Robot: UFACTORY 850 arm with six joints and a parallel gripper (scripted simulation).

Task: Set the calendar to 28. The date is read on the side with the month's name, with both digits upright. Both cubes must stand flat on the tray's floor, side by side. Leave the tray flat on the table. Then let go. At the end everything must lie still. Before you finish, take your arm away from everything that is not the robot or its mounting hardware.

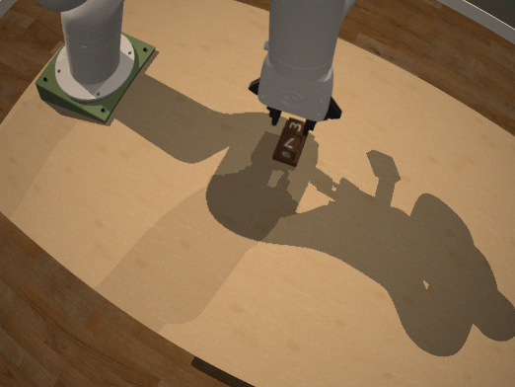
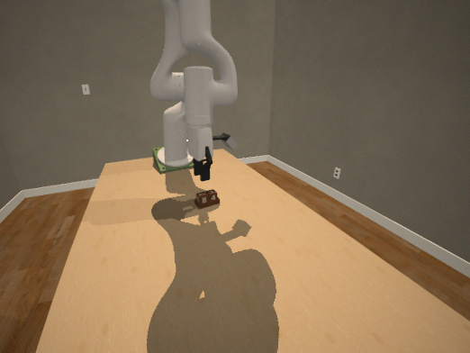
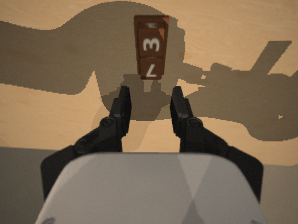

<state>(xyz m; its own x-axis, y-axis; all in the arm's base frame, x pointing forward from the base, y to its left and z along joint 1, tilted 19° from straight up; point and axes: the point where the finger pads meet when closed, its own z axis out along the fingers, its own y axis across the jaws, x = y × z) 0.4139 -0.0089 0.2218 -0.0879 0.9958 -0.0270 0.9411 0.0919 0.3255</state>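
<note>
Now: hand 10 mm to the right of the tray and 110 mm above it.
</note>
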